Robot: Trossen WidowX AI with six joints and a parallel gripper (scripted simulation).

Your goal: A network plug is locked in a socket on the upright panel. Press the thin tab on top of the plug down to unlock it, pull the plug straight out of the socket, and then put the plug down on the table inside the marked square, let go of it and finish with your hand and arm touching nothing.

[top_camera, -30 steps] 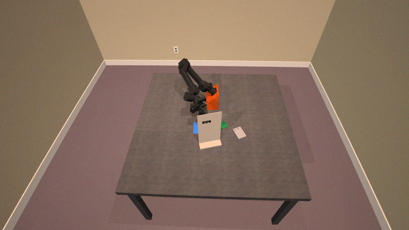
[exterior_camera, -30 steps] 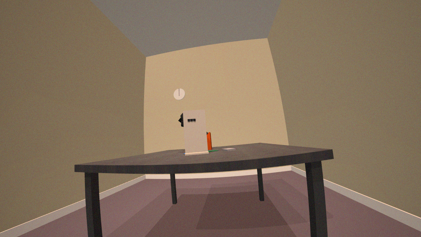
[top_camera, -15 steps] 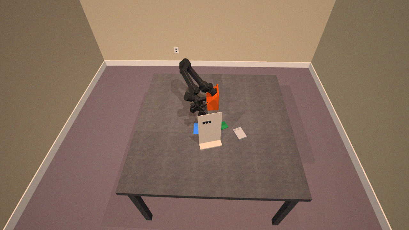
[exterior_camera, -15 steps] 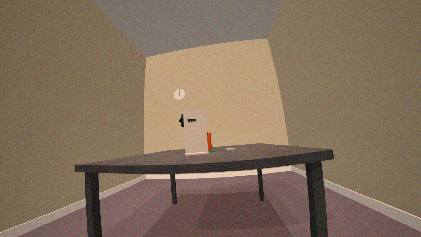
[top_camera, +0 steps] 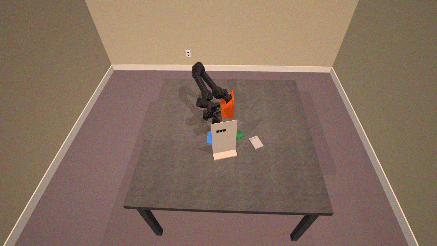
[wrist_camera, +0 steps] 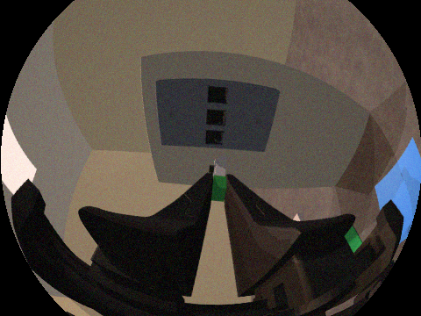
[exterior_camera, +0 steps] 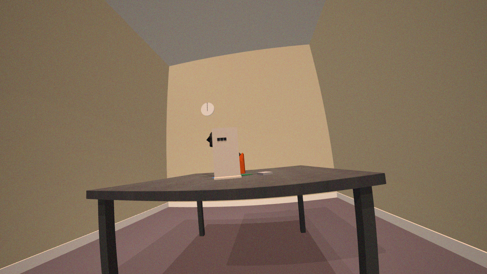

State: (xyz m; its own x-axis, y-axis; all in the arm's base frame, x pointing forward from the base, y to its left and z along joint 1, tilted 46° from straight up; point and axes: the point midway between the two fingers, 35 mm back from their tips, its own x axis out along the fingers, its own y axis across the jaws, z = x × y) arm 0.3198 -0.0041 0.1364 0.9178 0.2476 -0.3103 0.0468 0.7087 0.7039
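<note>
Right now the blue square is 80 mm behind my gripper tip, 50 mm to the right of it and 250 mm below it. The rest, counted from my gripper tip: beige panel (80 mm ahead, 100 mm below); green plug (right at my gripper tip).
</note>
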